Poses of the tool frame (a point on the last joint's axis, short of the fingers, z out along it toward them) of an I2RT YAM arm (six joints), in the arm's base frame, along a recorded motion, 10 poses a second.
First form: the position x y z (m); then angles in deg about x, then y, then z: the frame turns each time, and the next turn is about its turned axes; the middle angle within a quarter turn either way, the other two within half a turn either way.
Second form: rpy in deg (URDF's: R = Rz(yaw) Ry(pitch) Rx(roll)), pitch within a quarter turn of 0, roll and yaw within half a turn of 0; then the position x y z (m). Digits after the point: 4 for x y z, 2 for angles.
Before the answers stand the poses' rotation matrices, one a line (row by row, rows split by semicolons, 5 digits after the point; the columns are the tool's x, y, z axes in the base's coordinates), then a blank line. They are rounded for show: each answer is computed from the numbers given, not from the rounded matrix.
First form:
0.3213 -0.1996 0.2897 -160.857 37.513 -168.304
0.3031 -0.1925 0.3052 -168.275 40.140 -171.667
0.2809 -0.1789 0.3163 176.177 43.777 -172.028
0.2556 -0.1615 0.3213 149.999 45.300 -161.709
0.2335 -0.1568 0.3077 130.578 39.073 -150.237
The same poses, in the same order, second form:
-0.77675 0.16080 0.60894; 0.38705 0.88461 0.26012; -0.49685 0.43774 -0.74935
-0.75640 0.11079 0.64466; 0.27152 0.94981 0.15535; -0.59509 0.29255 -0.74852
-0.71506 0.10014 0.69185; 0.09270 0.99453 -0.04814; -0.69289 0.02971 -0.72043
-0.66786 0.22076 0.71080; -0.06566 0.93380 -0.35171; -0.74139 -0.28156 -0.60915
-0.67393 0.38539 0.63031; -0.09267 0.80232 -0.58965; -0.73296 -0.45580 -0.50500

149.71 29.79 153.51 0.3213 -0.1996 0.2897
158.65 36.52 160.25 0.3031 -0.1925 0.3052
177.64 43.86 172.61 0.2809 -0.1789 0.3163
-155.19 47.85 -174.39 0.2556 -0.1615 0.3213
-137.93 47.13 -172.17 0.2335 -0.1568 0.3077

